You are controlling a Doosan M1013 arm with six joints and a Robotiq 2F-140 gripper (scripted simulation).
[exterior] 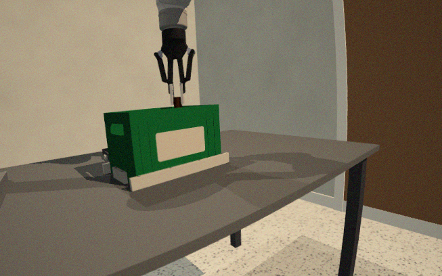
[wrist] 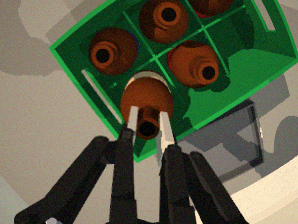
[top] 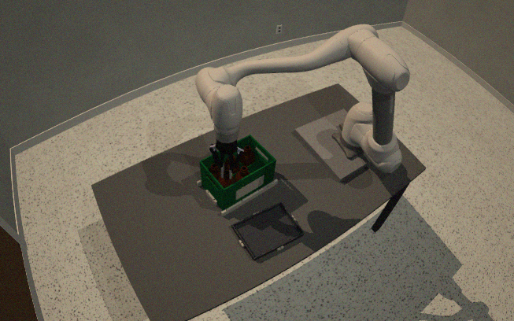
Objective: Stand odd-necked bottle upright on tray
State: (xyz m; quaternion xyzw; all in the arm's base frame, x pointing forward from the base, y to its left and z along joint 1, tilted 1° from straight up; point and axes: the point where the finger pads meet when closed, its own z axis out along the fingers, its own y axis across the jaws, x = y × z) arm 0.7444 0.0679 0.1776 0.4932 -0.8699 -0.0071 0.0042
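Right now my hand is 9 cm above the bottle. Round my hand: crate: 13 cm below, 7 cm behind, 6 cm to the right; black tray: 22 cm to the left, 20 cm below, 10 cm behind.
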